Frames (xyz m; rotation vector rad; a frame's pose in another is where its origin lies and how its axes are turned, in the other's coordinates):
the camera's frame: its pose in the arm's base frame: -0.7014 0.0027 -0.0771 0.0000 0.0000 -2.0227
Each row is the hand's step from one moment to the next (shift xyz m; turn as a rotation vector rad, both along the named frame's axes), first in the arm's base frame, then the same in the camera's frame.
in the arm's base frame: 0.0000 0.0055 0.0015 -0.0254 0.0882 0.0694
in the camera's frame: -0.0049 -0.0024 0.0015 -0.0683 -0.0614 0.0694
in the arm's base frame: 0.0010 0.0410 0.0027 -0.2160 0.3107 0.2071
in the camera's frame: -0.0373 -0.0170 0.0027 -0.1852 -0.3300 0.2071
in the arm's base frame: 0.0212 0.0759 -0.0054 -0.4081 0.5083 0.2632
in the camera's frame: -0.0775 -0.0141 -0.0054 -0.2791 -0.5891 0.2632
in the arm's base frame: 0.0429 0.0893 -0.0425 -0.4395 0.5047 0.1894
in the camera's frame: -0.0991 -0.0004 -0.0425 -0.2621 -0.6158 0.1894
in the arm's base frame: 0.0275 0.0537 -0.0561 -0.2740 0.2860 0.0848
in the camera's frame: -0.0603 0.0013 -0.0561 -0.1376 -0.3714 0.0848
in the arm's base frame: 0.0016 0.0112 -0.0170 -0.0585 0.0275 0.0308
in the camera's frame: -0.0108 -0.0035 -0.0170 0.0008 -0.0646 0.0308
